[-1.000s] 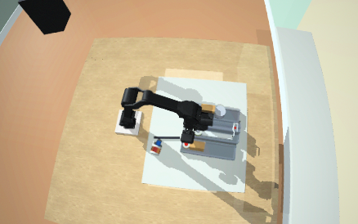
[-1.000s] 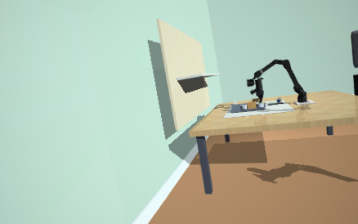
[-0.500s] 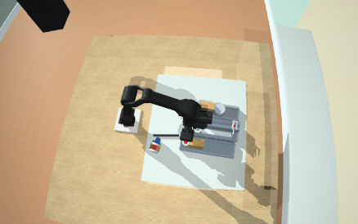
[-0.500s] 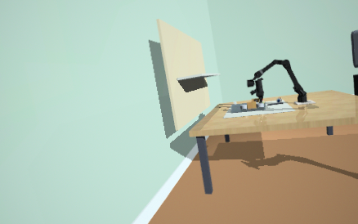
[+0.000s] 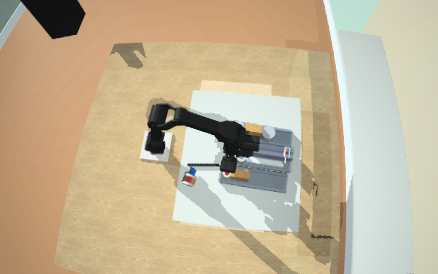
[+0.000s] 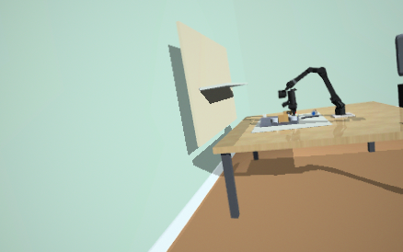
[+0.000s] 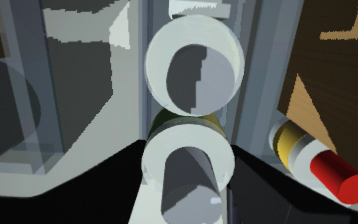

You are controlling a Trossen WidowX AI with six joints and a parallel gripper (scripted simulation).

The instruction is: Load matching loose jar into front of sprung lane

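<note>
My gripper tip is now 13 cm past the thin dark rod, 3 cm to the left of it and 3 cm above it. Also, from my gripper tip: grey lane rack 15 cm ahead, 2 cm below.
</note>
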